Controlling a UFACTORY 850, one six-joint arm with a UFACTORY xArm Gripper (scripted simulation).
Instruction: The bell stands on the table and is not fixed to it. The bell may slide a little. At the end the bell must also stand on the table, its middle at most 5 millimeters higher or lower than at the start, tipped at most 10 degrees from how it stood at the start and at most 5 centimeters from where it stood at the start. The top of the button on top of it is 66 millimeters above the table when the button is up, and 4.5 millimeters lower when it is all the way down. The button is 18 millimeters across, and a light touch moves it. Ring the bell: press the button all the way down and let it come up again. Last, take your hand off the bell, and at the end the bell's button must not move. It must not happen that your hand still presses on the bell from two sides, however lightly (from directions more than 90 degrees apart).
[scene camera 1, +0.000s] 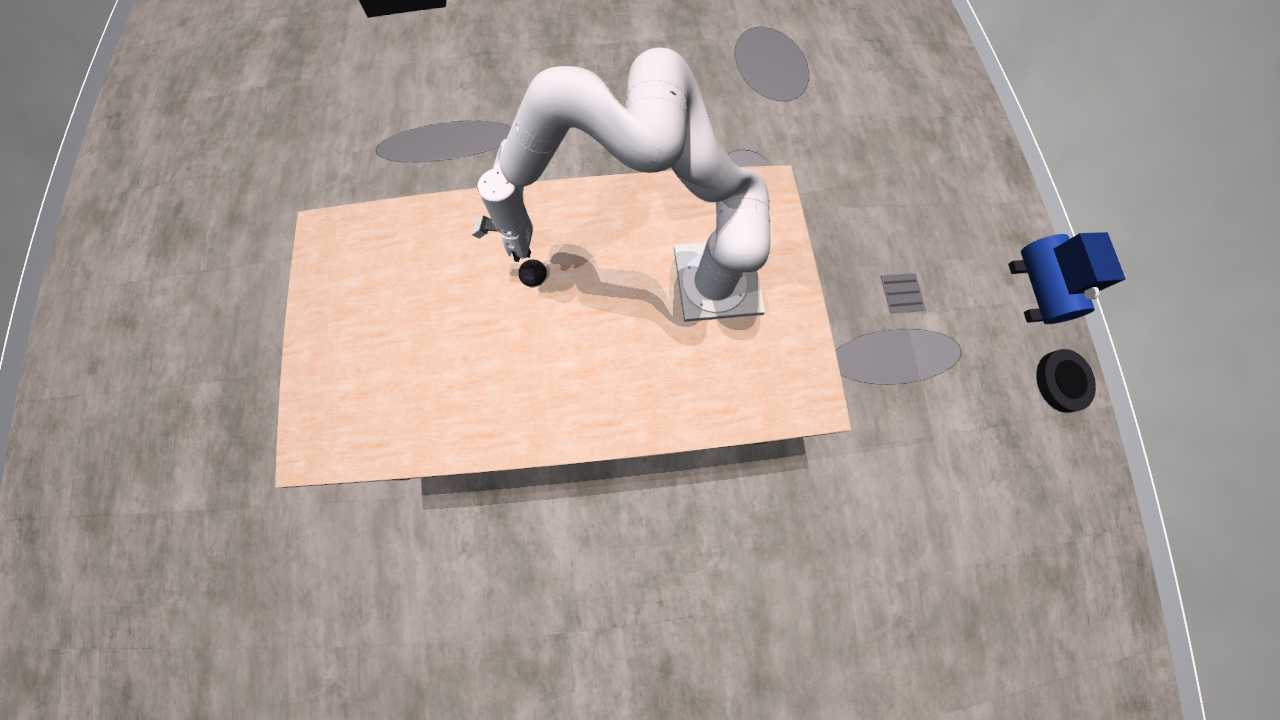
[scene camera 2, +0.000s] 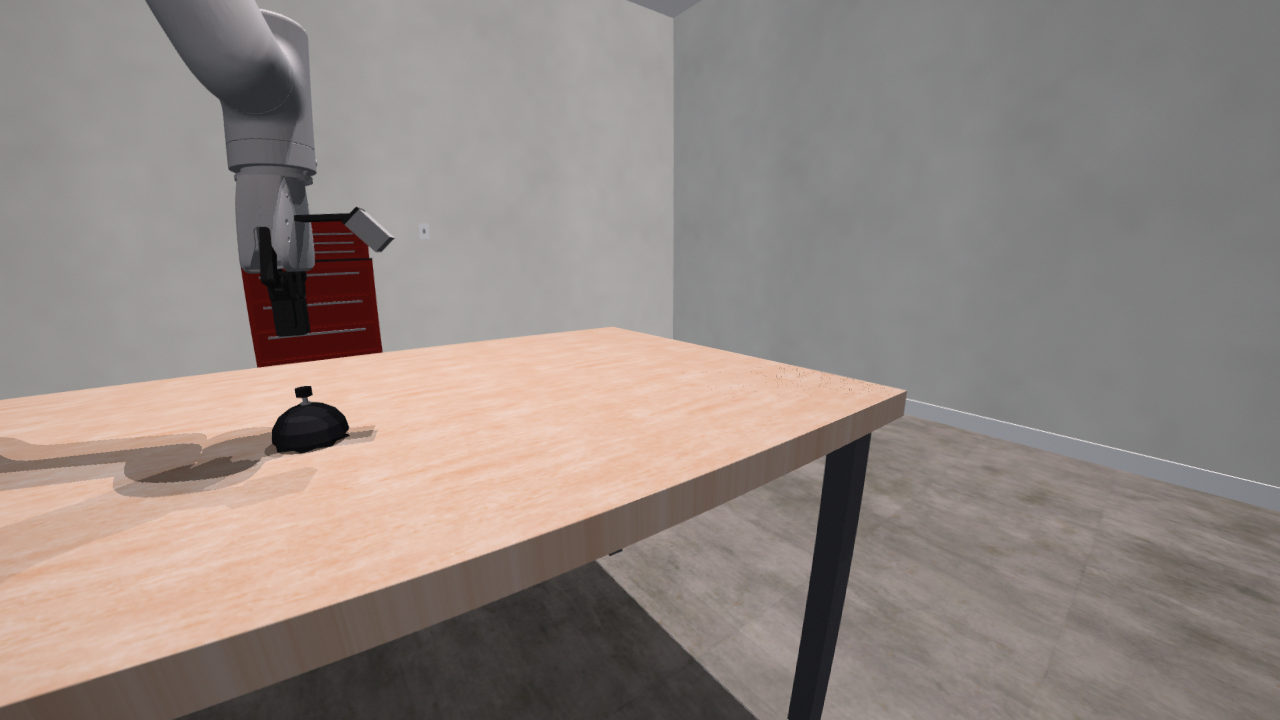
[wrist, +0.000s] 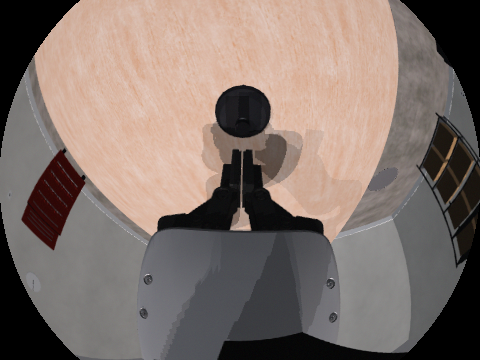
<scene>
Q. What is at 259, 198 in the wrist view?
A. My gripper.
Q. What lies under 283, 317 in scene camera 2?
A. My gripper.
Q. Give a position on a black dome bell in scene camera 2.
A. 311, 425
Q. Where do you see my gripper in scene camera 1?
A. At 525, 254
</scene>
